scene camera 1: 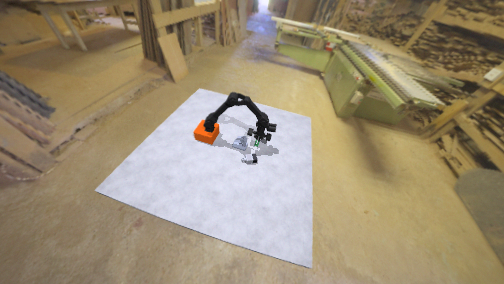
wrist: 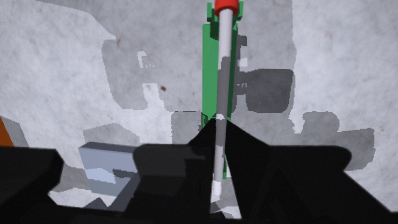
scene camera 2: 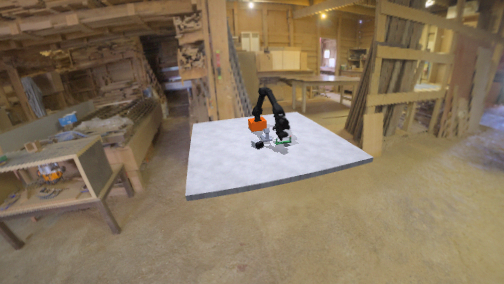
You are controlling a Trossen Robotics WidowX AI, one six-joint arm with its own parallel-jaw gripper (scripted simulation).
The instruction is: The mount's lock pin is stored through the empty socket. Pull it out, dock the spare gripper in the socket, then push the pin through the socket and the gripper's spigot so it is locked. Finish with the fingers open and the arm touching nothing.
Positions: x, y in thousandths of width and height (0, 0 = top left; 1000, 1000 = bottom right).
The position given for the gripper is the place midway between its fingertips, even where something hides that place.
Observation:
In view: the gripper (wrist: 546, 547), a grey mount (wrist: 278, 757) and a green strip (wrist: 529, 225).

